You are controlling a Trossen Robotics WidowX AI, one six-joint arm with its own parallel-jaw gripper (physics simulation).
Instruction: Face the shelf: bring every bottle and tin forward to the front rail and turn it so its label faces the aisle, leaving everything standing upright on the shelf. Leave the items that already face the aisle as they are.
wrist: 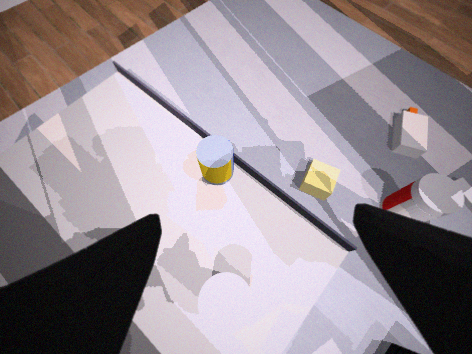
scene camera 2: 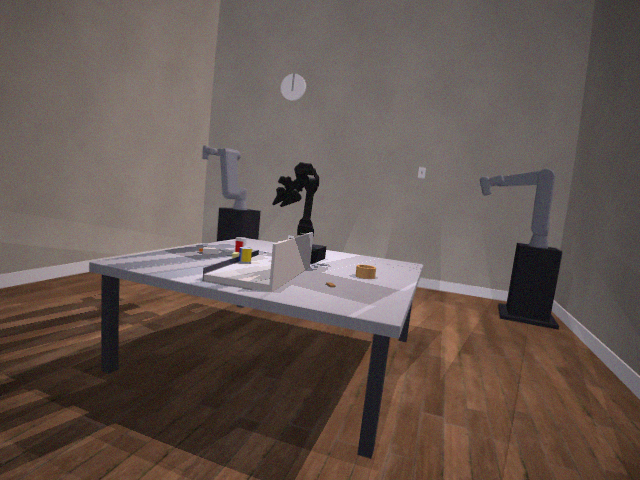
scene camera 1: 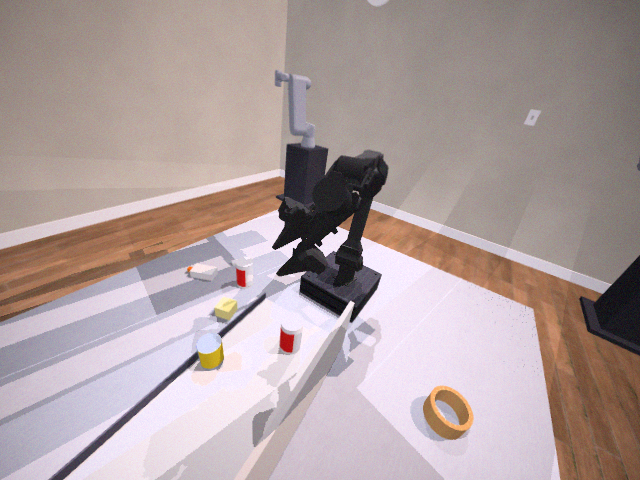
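Where they show: gripper, fingertip midpoint: (wrist: 256, 217) (scene camera 2: 276, 205) (scene camera 1: 275, 260); arm's base at its link origin: (scene camera 1: 345, 277).
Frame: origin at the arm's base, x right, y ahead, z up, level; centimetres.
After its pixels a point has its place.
Note:
The shelf (scene camera 1: 321, 351) @(x -15.6, y 34.9, z 10.6 cm) (scene camera 2: 289, 260) @(x -19.8, y 54.6, z 1.7 cm) has a dark front rail (scene camera 1: 155, 391) @(x 8.3, y 59.2, z -3.1 cm) (wrist: 290, 199) @(x 12.8, y 34.8, z -2.4 cm). A yellow tin (scene camera 1: 210, 353) @(x 5.1, y 47.8, z 1.8 cm) (scene camera 2: 246, 255) @(x 5.6, y 48.7, z -0.9 cm) (wrist: 216, 170) @(x 6.0, y 44.4, z 1.3 cm) with a pale top stands upright close behind the rail; a blue strip shows at its edge in the wrist view. A red-and-white tin (scene camera 1: 290, 338) @(x -4.9, y 32.4, z 2.0 cm) stands farther back, nearer the back panel. Another red-and-white tin (scene camera 1: 244, 274) @(x 25.3, y 24.2, z -0.8 cm) (scene camera 2: 239, 244) @(x 26.6, y 25.0, z -0.9 cm) (wrist: 434, 194) @(x 26.6, y 22.8, z 2.5 cm) stands on the table off the shelf's end. My gripper (scene camera 1: 276, 260) @(x 1.4, y 32.5, z 22.6 cm) (scene camera 2: 278, 204) @(x 1.4, y 32.5, z 22.6 cm) (wrist: 256, 217) @(x 1.4, y 32.5, z 22.6 cm) is open and empty, raised above the table on the robot-base side. Full label directions are unclear.
A yellow block (scene camera 1: 225, 308) @(x 18.9, y 35.7, z -3.6 cm) (wrist: 321, 178) @(x 19.8, y 34.4, z -3.6 cm) lies outside the rail. A white object with an orange end (scene camera 1: 203, 271) @(x 39.9, y 31.2, z -4.6 cm) (scene camera 2: 210, 250) @(x 39.9, y 32.4, z -5.5 cm) (wrist: 412, 132) @(x 40.3, y 30.4, z -4.6 cm) lies beyond it. An orange ring (scene camera 1: 434, 421) @(x -40.5, y 21.3, z -4.7 cm) (scene camera 2: 366, 274) @(x -44.0, y 21.3, z -5.3 cm) and a small orange piece (scene camera 2: 330, 284) @(x -36.4, y 47.9, z -6.6 cm) lie behind the back panel.

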